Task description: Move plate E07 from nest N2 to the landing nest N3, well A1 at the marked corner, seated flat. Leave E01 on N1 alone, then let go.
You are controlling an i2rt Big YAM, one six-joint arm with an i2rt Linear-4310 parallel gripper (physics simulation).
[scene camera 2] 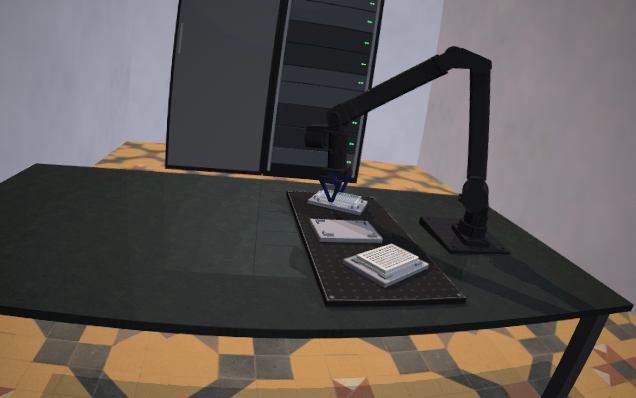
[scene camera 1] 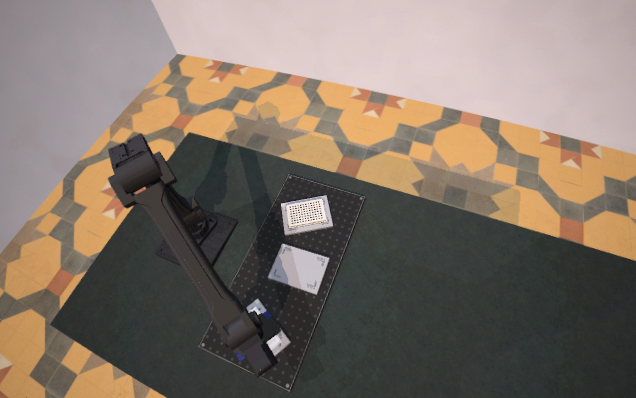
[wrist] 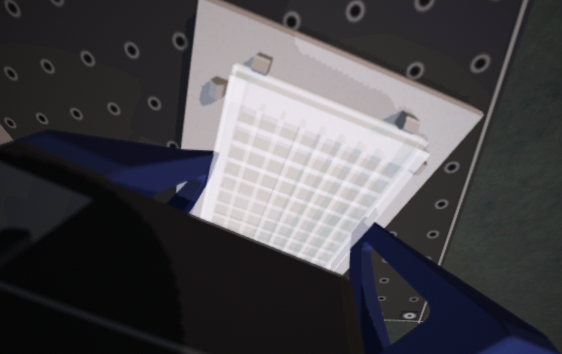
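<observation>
A clear well plate (scene camera 1: 274, 342) (scene camera 2: 354, 198) (wrist: 300, 185) lies on a pale nest (scene camera 2: 340, 208) (wrist: 320, 70) with corner posts, at the board's far end in scene camera 2. My gripper (scene camera 1: 254, 336) (scene camera 2: 337, 196) (wrist: 289, 195) points down over it, its blue fingers shut on the plate's two long sides. An opaque white well plate (scene camera 1: 306, 212) (scene camera 2: 389, 257) sits on another nest (scene camera 1: 327, 226) (scene camera 2: 385, 281) at the opposite end. The middle nest (scene camera 1: 300, 269) (scene camera 2: 346, 230) is bare, with corner brackets. I cannot read the plate or nest labels, and well A1 cannot be made out.
The nests stand in a row on a dark perforated board (scene camera 1: 345, 200) (scene camera 2: 340, 295) on the dark table (scene camera 1: 425, 300) (scene camera 2: 150, 250). The arm's base (scene camera 1: 225, 235) (scene camera 2: 487, 247) stands beside the board. A grey cabinet (scene camera 2: 220, 85) stands behind the table.
</observation>
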